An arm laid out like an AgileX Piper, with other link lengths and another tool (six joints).
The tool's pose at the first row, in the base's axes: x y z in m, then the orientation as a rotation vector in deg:
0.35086, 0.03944, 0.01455, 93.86, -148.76, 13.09
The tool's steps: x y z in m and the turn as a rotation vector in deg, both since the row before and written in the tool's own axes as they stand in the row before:
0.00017, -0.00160, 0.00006, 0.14, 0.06, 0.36
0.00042, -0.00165, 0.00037, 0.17, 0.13, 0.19
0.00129, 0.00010, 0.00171, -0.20, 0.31, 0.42
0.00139, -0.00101, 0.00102, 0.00, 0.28, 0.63
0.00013, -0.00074, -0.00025, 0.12, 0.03, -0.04
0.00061, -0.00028, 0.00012, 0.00, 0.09, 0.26
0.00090, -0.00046, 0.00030, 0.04, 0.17, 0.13
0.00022, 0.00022, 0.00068, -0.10, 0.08, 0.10
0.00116, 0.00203, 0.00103, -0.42, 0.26, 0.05
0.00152, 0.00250, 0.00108, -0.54, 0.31, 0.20
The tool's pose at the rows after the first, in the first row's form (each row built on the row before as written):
0.35223, 0.03860, 0.01466, 93.42, -149.08, 13.34
0.35354, 0.03746, 0.01451, 93.16, -149.20, 13.68
0.35293, 0.03608, 0.01299, 92.40, -149.28, 13.67
0.35323, 0.03424, 0.01227, 91.45, -149.62, 13.91
0.35382, 0.03384, 0.01261, 91.52, -149.60, 14.09
0.35379, 0.03316, 0.01261, 91.14, -149.76, 14.17
0.35379, 0.03211, 0.01249, 90.90, -149.76, 14.36
0.35351, 0.03190, 0.01183, 90.70, -149.76, 14.29
0.35119, 0.03163, 0.01079, 90.37, -149.49, 13.92
0.34828, 0.03125, 0.00973, 89.78, -149.27, 13.43

